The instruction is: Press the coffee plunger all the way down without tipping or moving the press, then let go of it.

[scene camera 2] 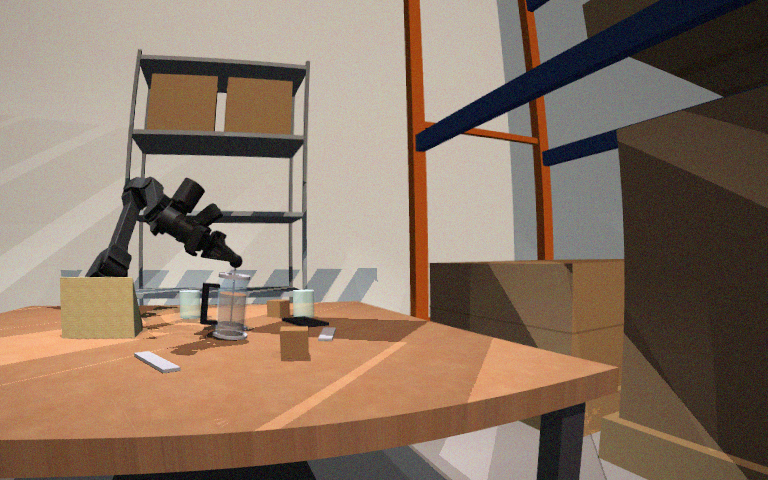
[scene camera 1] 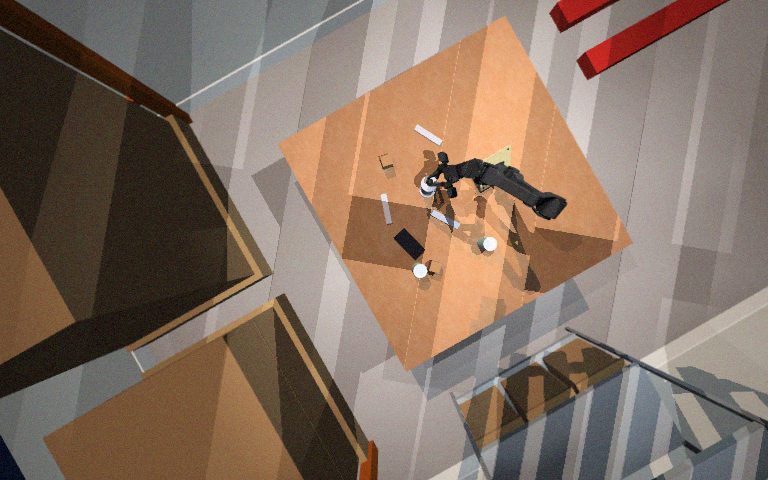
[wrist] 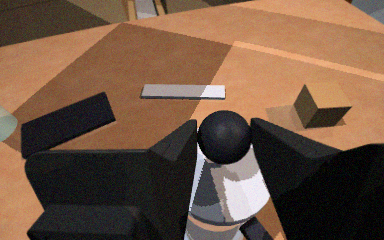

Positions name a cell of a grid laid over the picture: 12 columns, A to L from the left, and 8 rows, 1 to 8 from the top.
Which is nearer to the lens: the coffee press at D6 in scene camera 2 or the small brown cube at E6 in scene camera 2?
The small brown cube.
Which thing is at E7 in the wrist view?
My gripper.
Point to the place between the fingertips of my gripper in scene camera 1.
G4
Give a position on a small brown cube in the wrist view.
At K4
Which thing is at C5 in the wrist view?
A black flat slab.
